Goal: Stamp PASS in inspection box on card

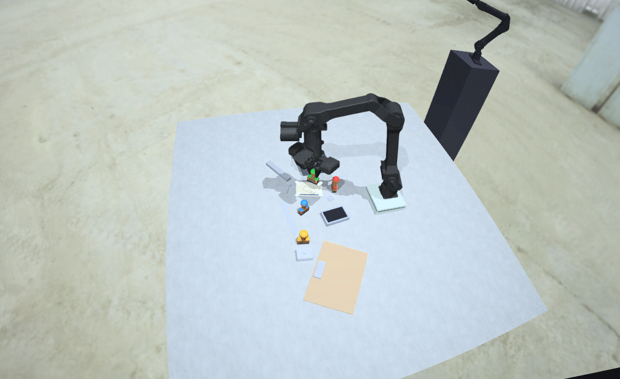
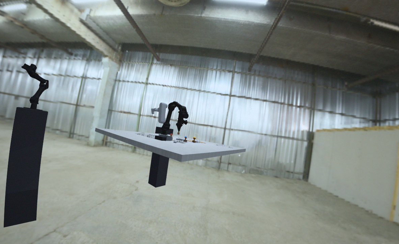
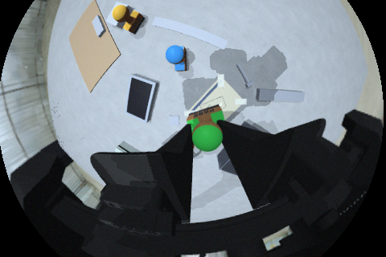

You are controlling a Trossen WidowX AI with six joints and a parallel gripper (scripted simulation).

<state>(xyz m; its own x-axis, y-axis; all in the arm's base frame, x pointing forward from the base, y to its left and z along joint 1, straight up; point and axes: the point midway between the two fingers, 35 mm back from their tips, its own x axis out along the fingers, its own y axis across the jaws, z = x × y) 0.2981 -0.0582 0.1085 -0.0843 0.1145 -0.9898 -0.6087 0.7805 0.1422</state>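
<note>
Right now the paper card is 110 mm below my gripper tip and 30 mm to the right of it. From my gripper tip the other things lie so: blue-knobbed stamp: 90 mm below, 80 mm to the left, 50 mm ahead; red-knobbed stamp: 90 mm below, 90 mm behind, 20 mm to the right; green-knobbed stamp: 10 mm below.
</note>
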